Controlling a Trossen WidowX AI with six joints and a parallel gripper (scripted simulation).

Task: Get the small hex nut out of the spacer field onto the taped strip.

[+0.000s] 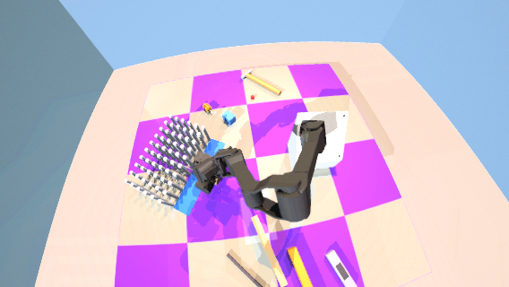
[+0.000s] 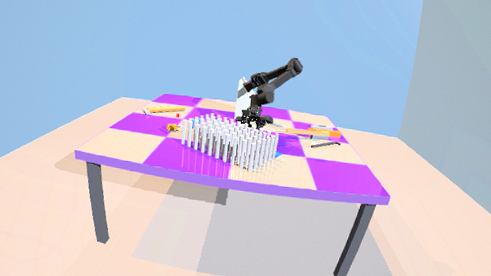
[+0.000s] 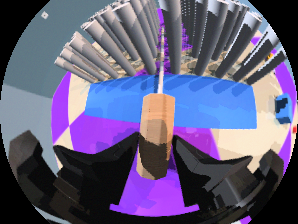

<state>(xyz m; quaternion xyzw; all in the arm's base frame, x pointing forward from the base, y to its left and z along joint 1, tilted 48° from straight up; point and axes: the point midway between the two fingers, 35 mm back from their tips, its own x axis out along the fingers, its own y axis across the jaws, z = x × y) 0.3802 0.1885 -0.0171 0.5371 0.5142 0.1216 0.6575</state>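
My gripper tip is now 5 cm short of the blue taped strip, 2 cm to the left of it and 2 cm above it. Also, from my gripper tip: hook tool (10 cm ahead, 4 cm to the right, 1 cm below); then small screwdriver (4 cm ahead, 39 cm to the right, 1 cm below); then blue cube (8 cm behind, 31 cm to the right).
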